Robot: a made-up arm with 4 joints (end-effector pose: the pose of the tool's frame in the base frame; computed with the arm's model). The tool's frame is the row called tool. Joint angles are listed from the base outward.
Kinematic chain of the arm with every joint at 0, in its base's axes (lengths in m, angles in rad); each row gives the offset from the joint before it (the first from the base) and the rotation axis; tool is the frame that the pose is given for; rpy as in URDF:
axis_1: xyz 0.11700 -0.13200 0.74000 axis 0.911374 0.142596 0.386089
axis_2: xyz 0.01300 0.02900 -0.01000 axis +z
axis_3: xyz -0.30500 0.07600 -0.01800 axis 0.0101 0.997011 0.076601
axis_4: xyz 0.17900 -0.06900 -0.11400 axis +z
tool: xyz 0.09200 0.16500 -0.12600 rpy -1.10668 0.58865 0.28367
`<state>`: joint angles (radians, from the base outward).
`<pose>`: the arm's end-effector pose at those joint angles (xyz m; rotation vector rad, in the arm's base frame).
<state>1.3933 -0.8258 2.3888 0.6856</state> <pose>-0.2305 -0.1976 1.2591 -1.8558 -0.3425 -2.3203</pose>
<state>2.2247 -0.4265 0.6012 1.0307</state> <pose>-0.2876 -0.2877 1.0011 1.2225 -1.2728 1.7025</pose>
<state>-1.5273 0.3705 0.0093 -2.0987</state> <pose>0.0327 -0.4110 0.8179 -1.1165 0.2551 -2.2266</pose>
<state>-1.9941 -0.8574 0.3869 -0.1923</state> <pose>0.1464 -0.5565 0.6796 -1.5786 0.6682 -1.9334</pose>
